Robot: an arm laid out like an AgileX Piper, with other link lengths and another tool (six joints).
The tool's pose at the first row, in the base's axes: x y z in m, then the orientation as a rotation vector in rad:
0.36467 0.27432 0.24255 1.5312 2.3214 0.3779
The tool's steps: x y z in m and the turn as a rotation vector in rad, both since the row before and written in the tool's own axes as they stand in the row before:
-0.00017 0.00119 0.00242 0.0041 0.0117 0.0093
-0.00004 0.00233 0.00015 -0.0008 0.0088 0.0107
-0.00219 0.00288 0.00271 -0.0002 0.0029 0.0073
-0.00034 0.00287 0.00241 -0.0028 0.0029 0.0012
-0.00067 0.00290 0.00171 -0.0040 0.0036 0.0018
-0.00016 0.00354 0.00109 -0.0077 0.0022 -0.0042
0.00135 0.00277 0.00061 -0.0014 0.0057 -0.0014
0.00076 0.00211 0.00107 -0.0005 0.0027 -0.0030
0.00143 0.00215 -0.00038 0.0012 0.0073 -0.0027
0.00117 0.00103 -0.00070 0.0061 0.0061 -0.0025
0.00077 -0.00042 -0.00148 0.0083 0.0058 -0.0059
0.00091 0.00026 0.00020 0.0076 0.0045 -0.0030
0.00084 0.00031 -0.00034 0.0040 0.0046 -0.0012
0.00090 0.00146 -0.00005 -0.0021 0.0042 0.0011
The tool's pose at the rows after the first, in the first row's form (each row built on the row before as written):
0.36673 0.27471 0.24084 1.5463 2.3261 0.3857
0.36876 0.27556 0.24162 1.5604 2.3249 0.3968
0.37306 0.27473 0.24051 1.5697 2.3219 0.4013
0.37658 0.27559 0.23948 1.5703 2.3217 0.4072
0.37996 0.27611 0.23914 1.5712 2.3209 0.4152
0.38344 0.27730 0.23959 1.5628 2.3211 0.4246
0.38553 0.27960 0.24005 1.5612 2.3255 0.4308
0.38746 0.28115 0.23988 1.5577 2.3293 0.4330
0.38858 0.28323 0.24099 1.5559 2.3373 0.4374
0.38872 0.28463 0.24196 1.5564 2.3470 0.4354
0.38749 0.28505 0.24308 1.5536 2.3601 0.4299
0.38744 0.28601 0.24294 1.5538 2.3698 0.4247
0.38725 0.28687 0.24332 1.5547 2.3763 0.4240
0.38811 0.28825 0.24387 1.5558 2.3775 0.4303

